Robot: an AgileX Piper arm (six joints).
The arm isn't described. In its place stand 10 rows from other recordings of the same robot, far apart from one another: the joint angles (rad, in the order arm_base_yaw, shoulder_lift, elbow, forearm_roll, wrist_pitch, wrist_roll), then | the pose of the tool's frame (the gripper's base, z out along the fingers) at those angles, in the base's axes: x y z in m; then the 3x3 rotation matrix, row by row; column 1 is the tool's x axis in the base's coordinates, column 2 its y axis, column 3 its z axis.
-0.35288 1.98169 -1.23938 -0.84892 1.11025 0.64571 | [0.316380, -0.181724, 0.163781], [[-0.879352, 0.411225, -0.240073], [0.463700, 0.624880, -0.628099], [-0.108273, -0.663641, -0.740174]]
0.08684 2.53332 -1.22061 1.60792 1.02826 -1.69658 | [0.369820, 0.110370, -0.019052], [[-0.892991, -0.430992, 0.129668], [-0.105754, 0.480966, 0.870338], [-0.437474, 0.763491, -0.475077]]
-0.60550 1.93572 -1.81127 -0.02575 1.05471 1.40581 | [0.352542, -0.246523, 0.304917], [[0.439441, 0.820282, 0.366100], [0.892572, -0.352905, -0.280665], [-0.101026, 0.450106, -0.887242]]
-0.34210 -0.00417 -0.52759 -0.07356 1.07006 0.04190 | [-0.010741, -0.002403, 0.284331], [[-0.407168, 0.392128, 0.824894], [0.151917, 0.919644, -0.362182], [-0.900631, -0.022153, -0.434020]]
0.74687 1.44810 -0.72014 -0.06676 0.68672 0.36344 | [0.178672, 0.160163, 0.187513], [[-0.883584, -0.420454, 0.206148], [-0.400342, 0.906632, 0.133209], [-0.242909, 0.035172, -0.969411]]
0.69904 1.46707 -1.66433 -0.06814 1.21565 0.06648 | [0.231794, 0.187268, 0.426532], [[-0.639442, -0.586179, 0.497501], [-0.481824, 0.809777, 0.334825], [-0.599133, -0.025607, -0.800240]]
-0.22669 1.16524 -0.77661 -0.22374 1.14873 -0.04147 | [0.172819, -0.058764, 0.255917], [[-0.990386, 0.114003, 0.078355], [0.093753, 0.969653, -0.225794], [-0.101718, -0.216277, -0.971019]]
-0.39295 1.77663 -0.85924 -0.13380 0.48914 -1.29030 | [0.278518, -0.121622, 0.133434], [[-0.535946, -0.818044, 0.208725], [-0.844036, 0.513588, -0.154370], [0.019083, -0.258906, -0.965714]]
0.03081 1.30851 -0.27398 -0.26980 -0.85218 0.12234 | [0.216233, 0.024930, 0.204927], [[-0.099719, -0.235571, 0.966728], [-0.059642, 0.971239, 0.230518], [-0.993226, -0.034671, -0.110901]]
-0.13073 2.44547 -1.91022 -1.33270 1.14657 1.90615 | [0.487477, -0.145381, 0.151790], [[-0.066205, 0.984886, 0.160049], [0.366112, 0.173191, -0.914312], [-0.928213, -0.001937, -0.372044]]
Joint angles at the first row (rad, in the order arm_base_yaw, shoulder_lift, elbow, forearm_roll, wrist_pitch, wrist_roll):
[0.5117 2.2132 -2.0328 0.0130 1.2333 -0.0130]
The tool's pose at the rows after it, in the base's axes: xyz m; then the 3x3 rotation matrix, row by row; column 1 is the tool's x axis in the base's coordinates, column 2 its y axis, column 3 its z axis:
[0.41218, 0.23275, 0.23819], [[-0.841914, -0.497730, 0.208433], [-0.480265, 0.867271, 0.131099], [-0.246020, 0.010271, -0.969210]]
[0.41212, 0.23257, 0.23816], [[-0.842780, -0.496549, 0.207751], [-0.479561, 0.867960, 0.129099], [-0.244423, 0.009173, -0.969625]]
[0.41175, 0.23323, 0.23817], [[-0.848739, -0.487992, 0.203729], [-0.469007, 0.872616, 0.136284], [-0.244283, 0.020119, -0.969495]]
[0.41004, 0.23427, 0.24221], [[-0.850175, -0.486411, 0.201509], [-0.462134, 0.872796, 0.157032], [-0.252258, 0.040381, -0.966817]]
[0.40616, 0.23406, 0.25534], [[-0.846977, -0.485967, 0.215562], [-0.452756, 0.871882, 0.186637], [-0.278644, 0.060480, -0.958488]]
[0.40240, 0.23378, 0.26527], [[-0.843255, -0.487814, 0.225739], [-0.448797, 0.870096, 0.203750], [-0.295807, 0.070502, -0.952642]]
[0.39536, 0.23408, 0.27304], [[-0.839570, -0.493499, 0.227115], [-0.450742, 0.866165, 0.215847], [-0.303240, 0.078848, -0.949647]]
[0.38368, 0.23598, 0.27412], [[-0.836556, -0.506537, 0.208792], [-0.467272, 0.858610, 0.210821], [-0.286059, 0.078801, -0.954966]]
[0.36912, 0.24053, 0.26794], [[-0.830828, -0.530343, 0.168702], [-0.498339, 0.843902, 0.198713], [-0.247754, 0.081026, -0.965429]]
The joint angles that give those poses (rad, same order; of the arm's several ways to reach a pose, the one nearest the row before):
[0.5117 2.2090 -2.0327 0.0130 1.2332 -0.0108]
[0.5117 2.2090 -2.0328 0.0115 1.2349 -0.0093]
[0.5117 2.2090 -2.0328 0.0202 1.2349 0.0000]
[0.5117 2.2006 -2.0328 0.0405 1.2349 0.0000]
[0.5117 2.1729 -2.0327 0.0606 1.2349 0.0000]
[0.5133 2.1505 -2.0310 0.0706 1.2373 0.0000]
[0.5198 2.1207 -2.0091 0.0790 1.2373 0.0000]
[0.5364 2.0862 -1.9567 0.0790 1.2373 0.0000]
[0.5613 2.0574 -1.8876 0.0831 1.2373 -0.0068]

